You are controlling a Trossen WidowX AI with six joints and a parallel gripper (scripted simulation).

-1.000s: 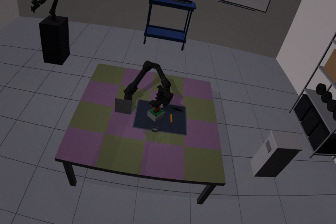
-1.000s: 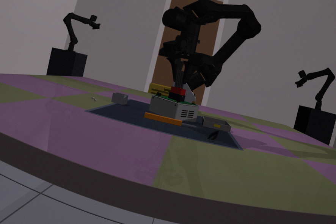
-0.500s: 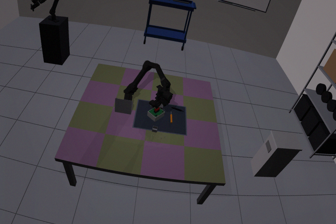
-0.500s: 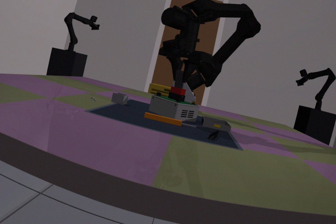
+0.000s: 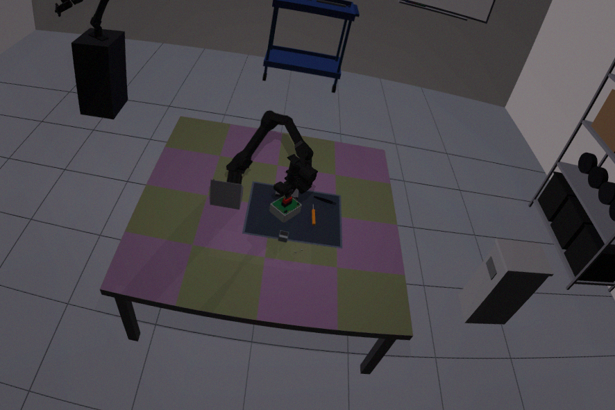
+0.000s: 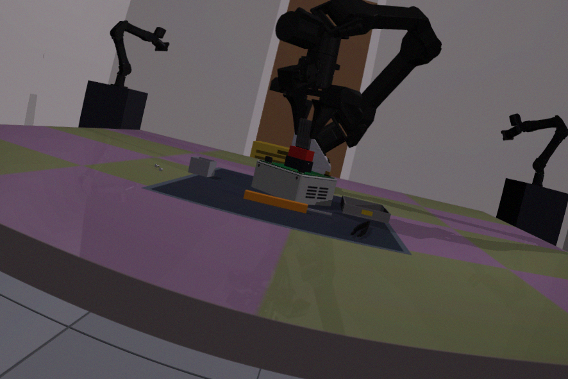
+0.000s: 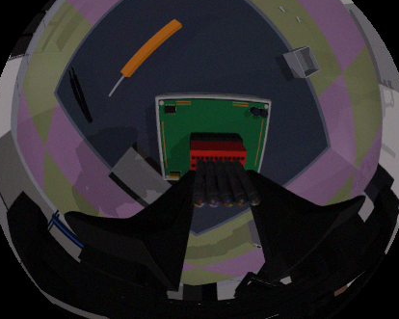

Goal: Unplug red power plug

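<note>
Now: the red power plug 3 cm below my gripper tip. The rest, counted from my gripper tip: dark mat: 5 cm ahead, 11 cm below.
</note>
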